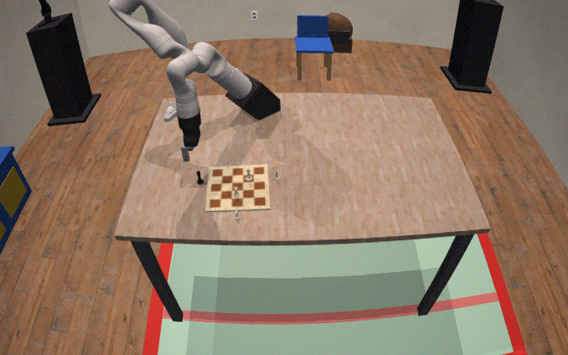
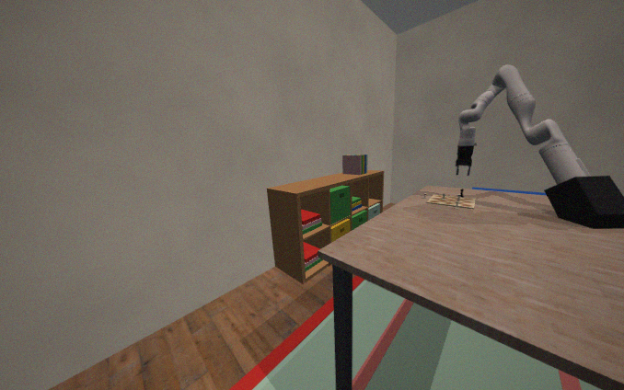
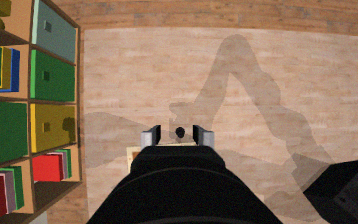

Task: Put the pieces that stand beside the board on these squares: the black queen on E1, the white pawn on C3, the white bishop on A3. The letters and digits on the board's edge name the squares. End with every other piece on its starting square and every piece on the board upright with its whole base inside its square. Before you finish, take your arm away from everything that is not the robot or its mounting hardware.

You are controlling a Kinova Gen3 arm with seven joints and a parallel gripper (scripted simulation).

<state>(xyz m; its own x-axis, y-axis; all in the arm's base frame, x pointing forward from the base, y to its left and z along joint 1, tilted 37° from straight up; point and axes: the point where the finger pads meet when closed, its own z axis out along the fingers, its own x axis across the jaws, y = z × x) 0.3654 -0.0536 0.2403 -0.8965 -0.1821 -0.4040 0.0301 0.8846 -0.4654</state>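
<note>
Now: hand 130 mm above the black queen, 20 mm to the right of it and 10 mm past it. Round my hand: white pawn 170 mm to the left, 160 mm ahead, 140 mm below; then chessboard 160 mm to the left, 150 mm below, 20 mm ahead.
</note>
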